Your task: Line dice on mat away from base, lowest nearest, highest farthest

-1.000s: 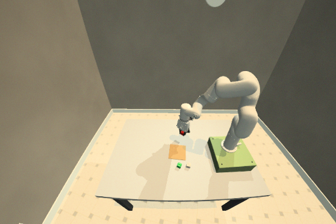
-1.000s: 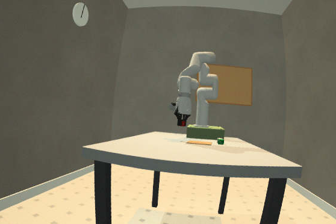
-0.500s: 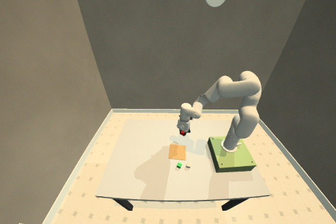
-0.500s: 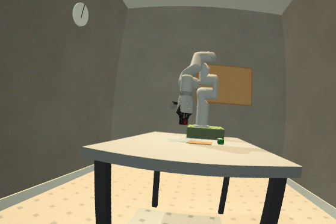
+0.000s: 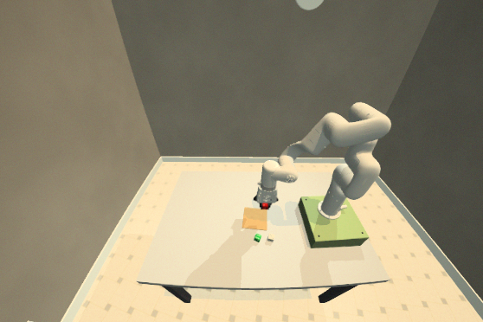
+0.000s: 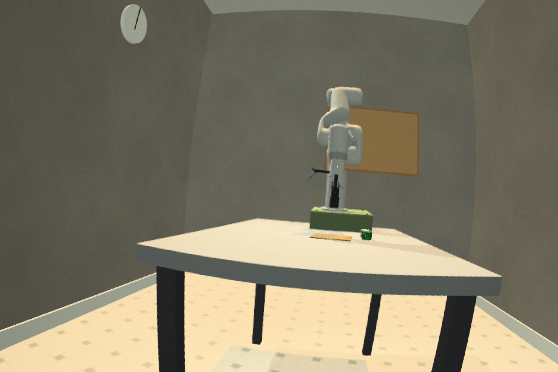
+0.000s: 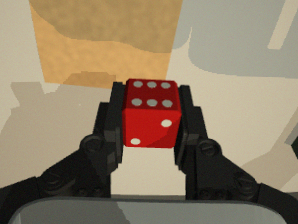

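Right now the mat is 12 cm below my hand and 5 cm ahead of it. Round my hand: red die (1 cm below); then green die (12 cm to the left, 11 cm below, 6 cm ahead); then white die (13 cm to the left, 11 cm below, 2 cm behind).
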